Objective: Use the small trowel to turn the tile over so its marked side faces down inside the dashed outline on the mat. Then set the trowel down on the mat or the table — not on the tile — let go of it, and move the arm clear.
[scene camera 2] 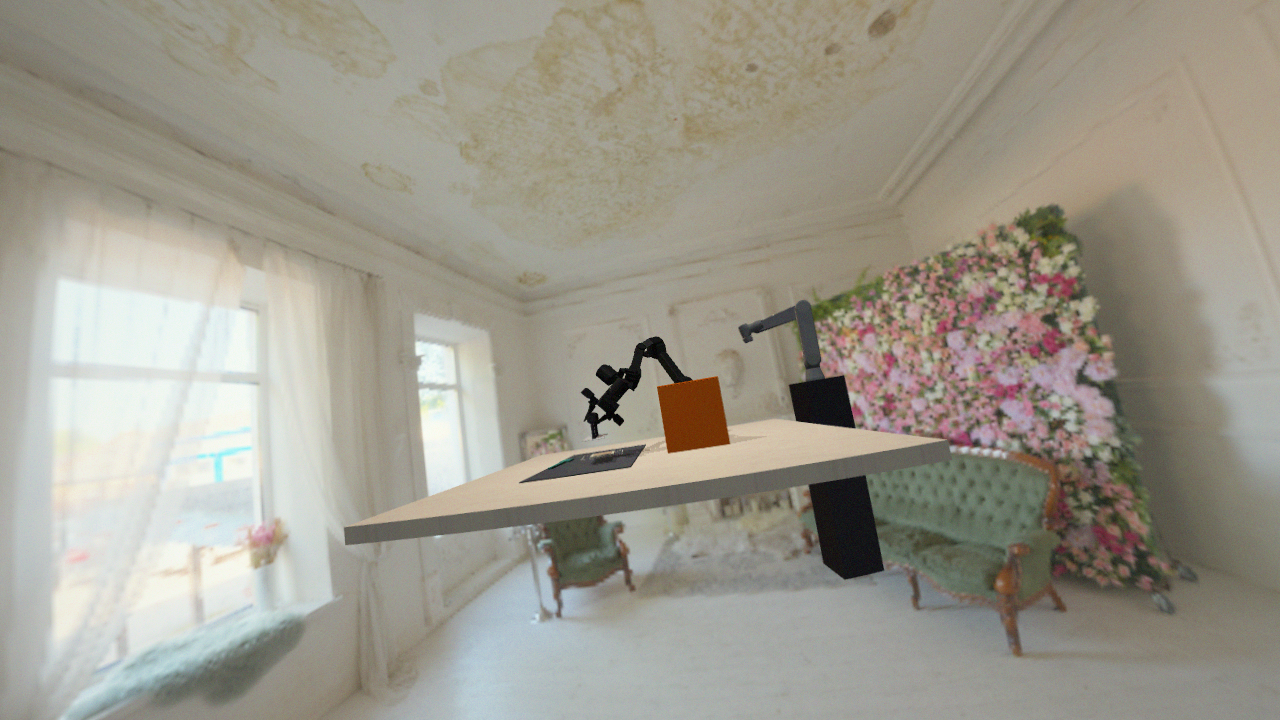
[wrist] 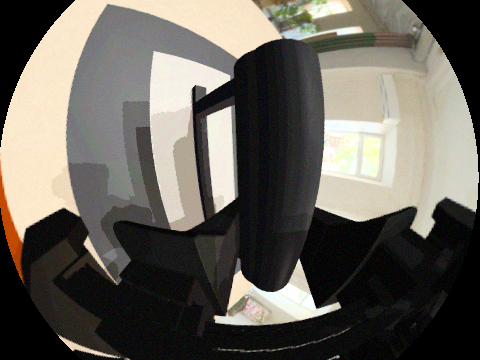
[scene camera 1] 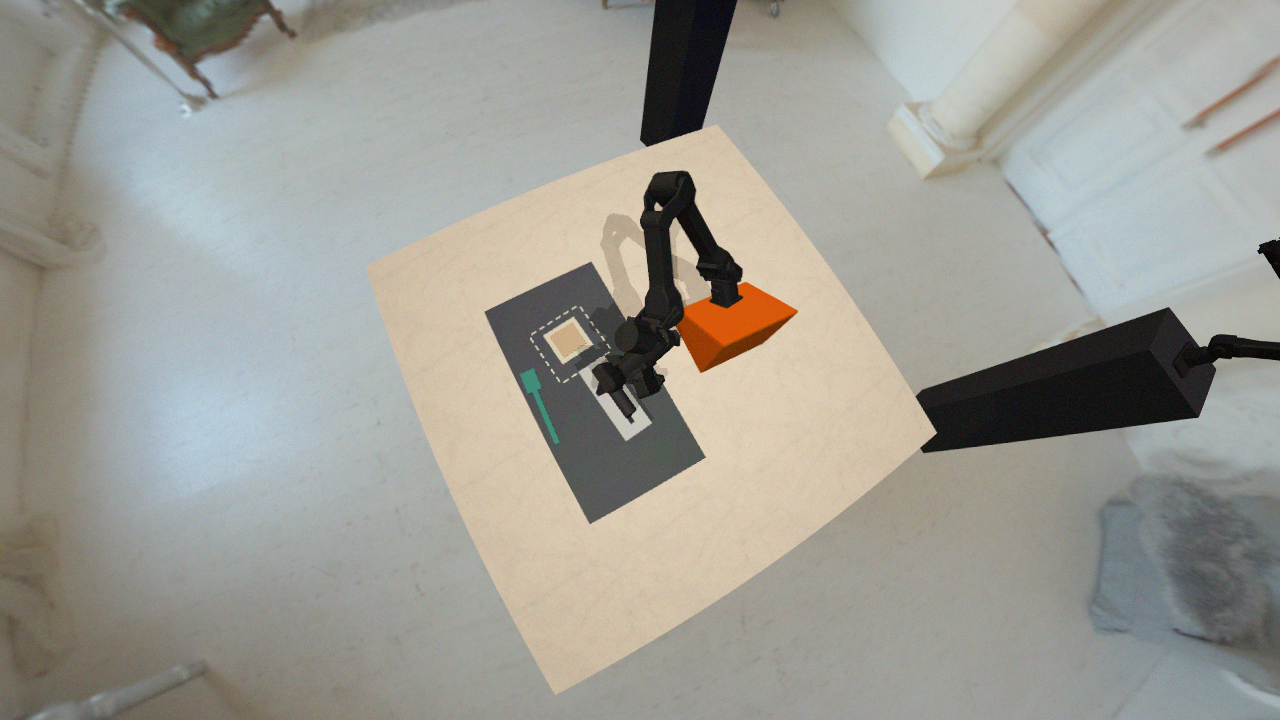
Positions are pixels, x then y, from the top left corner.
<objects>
my gripper: holds a small trowel (scene camera 1: 621,407)
</objects>
